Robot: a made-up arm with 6 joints.
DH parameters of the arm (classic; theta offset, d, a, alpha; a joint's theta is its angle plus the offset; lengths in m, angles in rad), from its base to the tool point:
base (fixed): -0.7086 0 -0.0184 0
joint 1: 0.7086 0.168 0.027 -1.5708
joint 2: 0.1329 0 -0.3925 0
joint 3: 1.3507 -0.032 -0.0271 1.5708
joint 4: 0 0.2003 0.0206 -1.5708
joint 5: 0 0.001 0.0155 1.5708
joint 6: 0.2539 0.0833 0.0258 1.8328
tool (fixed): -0.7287 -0.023 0 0
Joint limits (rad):
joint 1: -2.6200..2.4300
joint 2: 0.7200..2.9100
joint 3: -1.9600..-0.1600
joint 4: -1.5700..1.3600
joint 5: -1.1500..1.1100
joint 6: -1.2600..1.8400
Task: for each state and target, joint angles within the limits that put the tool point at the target. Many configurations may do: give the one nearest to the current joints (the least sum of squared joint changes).
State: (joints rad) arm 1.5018 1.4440 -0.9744 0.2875 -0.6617 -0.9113
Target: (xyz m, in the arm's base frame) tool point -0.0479 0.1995 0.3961
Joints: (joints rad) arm 1.8542 1.1834 -0.5563 0.3170 -0.4567 -0.8652
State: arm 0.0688 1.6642 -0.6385 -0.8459 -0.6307 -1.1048
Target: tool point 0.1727 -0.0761 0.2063
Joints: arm -0.1894 1.9614 -0.1822 -0.8305 -0.4757 -1.0797
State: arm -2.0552 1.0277 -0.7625 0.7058 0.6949 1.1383
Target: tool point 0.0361 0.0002 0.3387
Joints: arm -1.9938 0.7200 -0.2210 0.6695 0.9301 1.0465
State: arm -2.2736 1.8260 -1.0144 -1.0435 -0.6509 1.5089
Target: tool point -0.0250 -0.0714 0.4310
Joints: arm -2.0381 0.9531 -0.4187 -1.2009 -0.8845 1.4814
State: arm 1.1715 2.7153 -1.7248 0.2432 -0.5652 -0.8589
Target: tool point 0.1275 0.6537 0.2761
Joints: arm 1.4044 2.5143 -1.9600 0.2641 -1.0241 -0.7906
